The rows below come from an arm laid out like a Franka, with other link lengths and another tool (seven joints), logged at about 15 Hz.
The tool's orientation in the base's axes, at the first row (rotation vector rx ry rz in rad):
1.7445 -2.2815 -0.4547
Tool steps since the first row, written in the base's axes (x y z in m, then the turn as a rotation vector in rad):
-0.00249 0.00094 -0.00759 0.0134 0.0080 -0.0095
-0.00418 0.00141 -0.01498 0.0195 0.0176 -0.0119
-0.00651 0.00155 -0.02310 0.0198 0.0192 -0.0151
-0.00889 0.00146 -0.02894 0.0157 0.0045 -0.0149
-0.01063 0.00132 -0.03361 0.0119 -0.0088 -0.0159
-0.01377 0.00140 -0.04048 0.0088 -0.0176 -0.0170
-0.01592 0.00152 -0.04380 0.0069 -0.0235 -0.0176
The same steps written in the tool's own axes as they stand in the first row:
-0.00023 -0.00044 0.00803 -0.0112 -0.0136 0.0047
-0.00021 -0.00164 0.01553 -0.0221 -0.0177 0.0057
0.00029 -0.00262 0.02391 -0.0237 -0.0188 0.0087
0.00102 -0.00274 0.03017 -0.0084 -0.0186 0.0085
0.00163 -0.00300 0.03511 0.0054 -0.0188 0.0094
0.00240 -0.00280 0.04262 0.0147 -0.0186 0.0107
0.00286 -0.00211 0.04649 0.0209 -0.0185 0.0113

